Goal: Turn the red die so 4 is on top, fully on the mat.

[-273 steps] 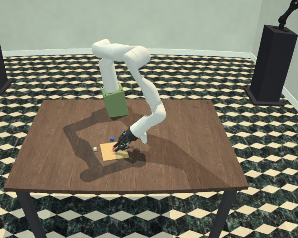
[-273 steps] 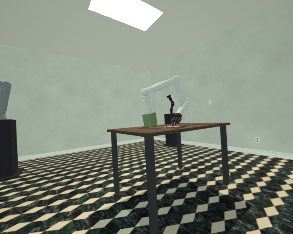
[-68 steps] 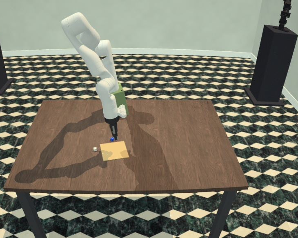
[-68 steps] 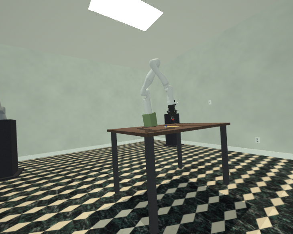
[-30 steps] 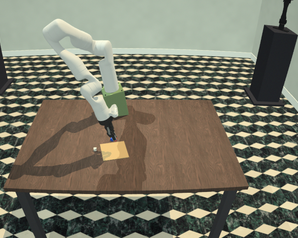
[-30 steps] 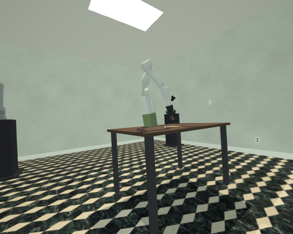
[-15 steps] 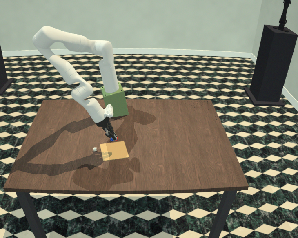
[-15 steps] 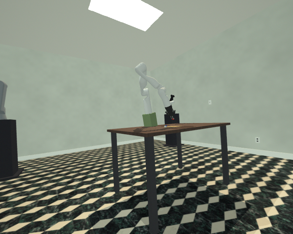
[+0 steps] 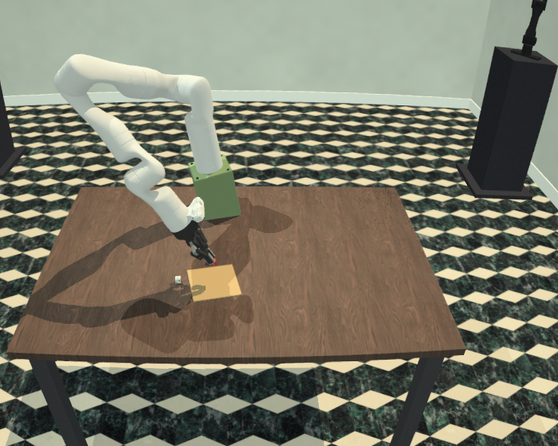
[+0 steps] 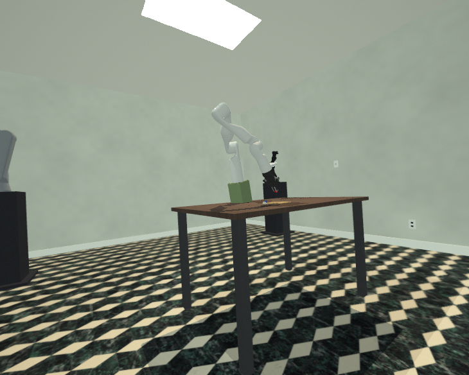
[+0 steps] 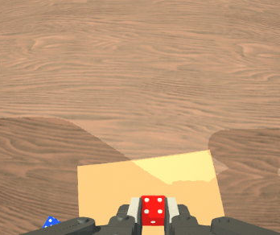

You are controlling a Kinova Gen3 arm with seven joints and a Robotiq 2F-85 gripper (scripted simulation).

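My gripper is now 10 mm to the right of the red die and 20 mm above it. Round my hand: mat (10 mm to the left, 100 mm below); white die (100 mm to the right, 90 mm below); blue die (90 mm behind, 10 mm to the right, 90 mm below).
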